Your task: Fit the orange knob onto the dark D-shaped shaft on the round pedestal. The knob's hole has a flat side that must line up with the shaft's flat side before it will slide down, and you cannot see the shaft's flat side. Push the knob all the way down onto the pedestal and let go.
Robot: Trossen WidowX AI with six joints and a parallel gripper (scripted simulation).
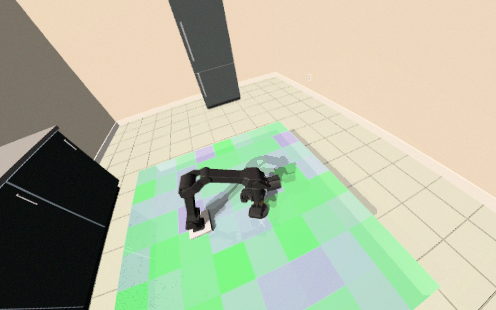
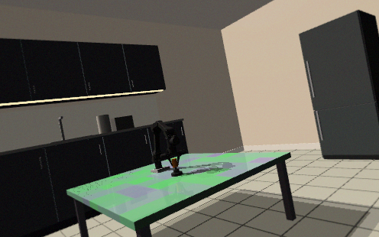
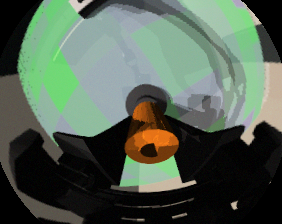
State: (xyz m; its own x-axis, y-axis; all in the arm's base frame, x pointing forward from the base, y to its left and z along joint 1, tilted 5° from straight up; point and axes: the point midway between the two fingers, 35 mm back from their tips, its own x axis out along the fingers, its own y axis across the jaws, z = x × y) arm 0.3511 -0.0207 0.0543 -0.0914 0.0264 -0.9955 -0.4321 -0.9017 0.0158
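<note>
My gripper tip is now 20 mm below the orange knob. From my gripper tip the other things lie so: dark round pedestal 40 mm below.
</note>
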